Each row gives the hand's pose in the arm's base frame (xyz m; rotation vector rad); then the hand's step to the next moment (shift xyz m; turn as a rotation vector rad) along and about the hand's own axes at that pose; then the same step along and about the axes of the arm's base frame.
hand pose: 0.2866 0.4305 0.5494 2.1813 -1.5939 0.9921
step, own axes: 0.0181 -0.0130 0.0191 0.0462 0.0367 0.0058
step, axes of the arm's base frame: 0.0219 -0.0195 0.0002 -0.0239 -0.0506 0.0196
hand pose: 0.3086 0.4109 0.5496 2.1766 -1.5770 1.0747
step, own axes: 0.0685 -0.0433 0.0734 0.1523 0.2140 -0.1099
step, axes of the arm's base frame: 0.0793 -0.0751 0.0048 -0.2160 -0.1275 0.1348
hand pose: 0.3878 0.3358 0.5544 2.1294 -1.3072 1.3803
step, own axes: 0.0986 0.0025 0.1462 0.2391 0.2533 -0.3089
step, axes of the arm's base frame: 0.0953 -0.1482 0.0087 -0.3511 -0.0669 0.2983
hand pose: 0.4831 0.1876 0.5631 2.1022 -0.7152 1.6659
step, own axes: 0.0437 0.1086 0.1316 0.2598 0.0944 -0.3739
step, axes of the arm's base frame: 0.0469 -0.1696 0.0081 -0.3045 0.0947 0.3384
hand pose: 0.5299 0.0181 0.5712 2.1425 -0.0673 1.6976
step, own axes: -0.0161 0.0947 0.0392 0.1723 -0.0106 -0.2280
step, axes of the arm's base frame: 0.0052 -0.1035 0.0044 -0.1628 0.1232 0.2003
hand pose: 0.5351 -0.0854 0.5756 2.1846 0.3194 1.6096
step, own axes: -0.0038 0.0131 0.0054 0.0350 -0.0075 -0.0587
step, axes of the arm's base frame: 0.0032 -0.0143 0.0013 -0.0445 0.0321 0.0414
